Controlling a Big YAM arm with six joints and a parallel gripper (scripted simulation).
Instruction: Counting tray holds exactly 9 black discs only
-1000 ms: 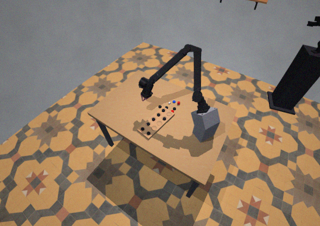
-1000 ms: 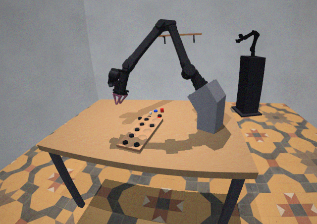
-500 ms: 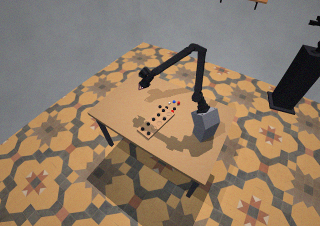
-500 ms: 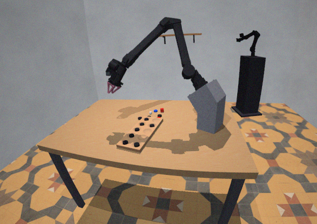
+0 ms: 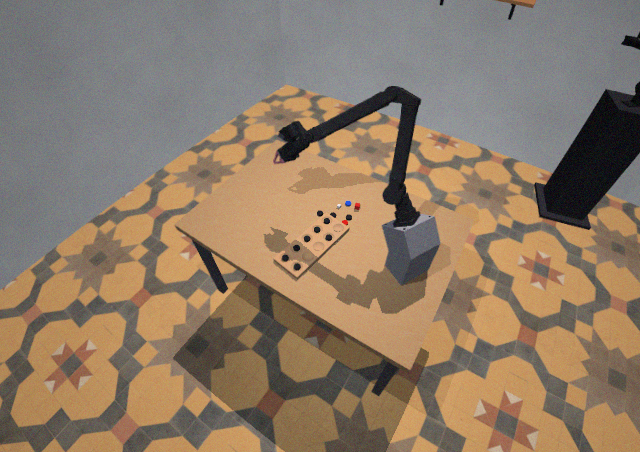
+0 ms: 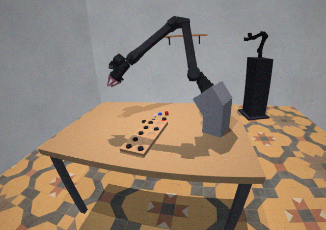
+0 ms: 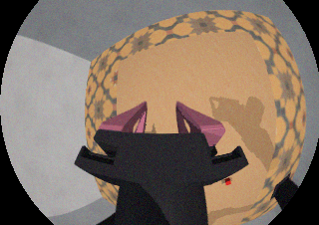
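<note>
The red disc lies 350 mm behind my hand, 290 mm below it and 20 mm to the left of it. The rest, counted from my hand: wooden counting tray 290 mm below, 250 mm behind, 200 mm to the left; then small white piece 290 mm below, 290 mm behind, 80 mm to the right; then blue disc 330 mm behind, 290 mm below, 120 mm to the right.
</note>
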